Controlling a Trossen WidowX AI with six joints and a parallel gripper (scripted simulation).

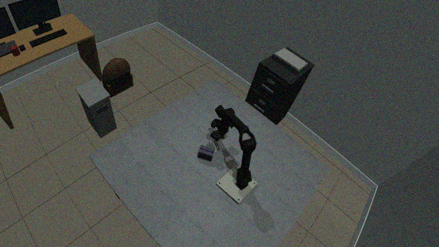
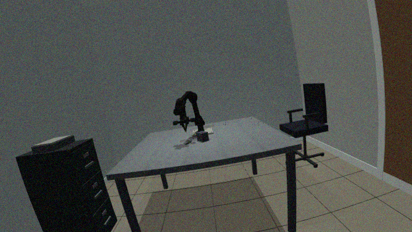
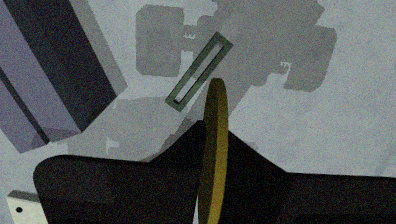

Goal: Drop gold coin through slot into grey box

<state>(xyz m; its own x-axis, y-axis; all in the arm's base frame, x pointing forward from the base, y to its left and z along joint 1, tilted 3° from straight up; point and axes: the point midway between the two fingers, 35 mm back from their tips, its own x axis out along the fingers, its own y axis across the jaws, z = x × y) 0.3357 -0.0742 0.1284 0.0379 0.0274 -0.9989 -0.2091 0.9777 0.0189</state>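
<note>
My gripper tip is now 20 mm below the gold coin.
</note>
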